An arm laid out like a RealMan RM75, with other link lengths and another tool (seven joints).
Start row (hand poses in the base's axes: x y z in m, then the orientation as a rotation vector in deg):
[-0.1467 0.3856 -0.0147 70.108 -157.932 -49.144]
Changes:
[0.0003 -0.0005 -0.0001 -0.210 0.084 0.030]
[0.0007 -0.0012 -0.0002 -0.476 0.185 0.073]
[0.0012 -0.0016 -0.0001 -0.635 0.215 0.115]
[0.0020 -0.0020 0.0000 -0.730 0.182 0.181]
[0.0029 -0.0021 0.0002 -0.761 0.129 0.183]
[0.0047 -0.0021 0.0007 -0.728 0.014 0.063]
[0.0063 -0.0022 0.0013 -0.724 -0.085 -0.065]
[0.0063 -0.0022 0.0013 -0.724 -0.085 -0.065]
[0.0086 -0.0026 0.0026 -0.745 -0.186 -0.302]
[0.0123 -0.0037 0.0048 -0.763 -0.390 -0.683]
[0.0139 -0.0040 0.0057 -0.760 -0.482 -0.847]
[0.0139 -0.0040 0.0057 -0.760 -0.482 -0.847]
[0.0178 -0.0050 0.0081 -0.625 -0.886 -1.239]
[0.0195 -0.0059 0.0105 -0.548 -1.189 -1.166]
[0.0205 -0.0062 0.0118 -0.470 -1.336 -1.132]
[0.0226 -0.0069 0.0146 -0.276 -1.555 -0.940]
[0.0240 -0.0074 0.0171 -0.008 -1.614 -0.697]
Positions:
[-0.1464 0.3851 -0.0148 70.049 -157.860 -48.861]
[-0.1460 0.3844 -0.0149 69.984 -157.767 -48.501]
[-0.1455 0.3840 -0.0148 69.989 -157.721 -48.274]
[-0.1447 0.3836 -0.0147 70.082 -157.698 -48.116]
[-0.1438 0.3835 -0.0145 70.121 -157.740 -48.050]
[-0.1420 0.3835 -0.0140 70.062 -157.928 -48.064]
[-0.1404 0.3834 -0.0134 69.976 -158.113 -48.043]
[-0.1404 0.3834 -0.0134 69.976 -158.113 -48.043]
[-0.1381 0.3830 -0.0121 69.749 -158.394 -47.992]
[-0.1344 0.3819 -0.0099 69.416 -158.876 -47.916]
[-0.1328 0.3816 -0.0090 -69.273 159.077 47.895]
[-0.1328 0.3816 -0.0090 -69.273 159.077 47.895]
[-0.1289 0.3806 -0.0066 -68.707 158.800 47.698]
[-0.1272 0.3797 -0.0042 -68.831 158.479 47.545]
[-0.1262 0.3794 -0.0029 -68.884 158.293 47.522]
[-0.1241 0.3787 -0.0001 -69.159 157.906 47.597]
[-0.1227 0.3782 0.0024 -69.486 157.567 47.905]

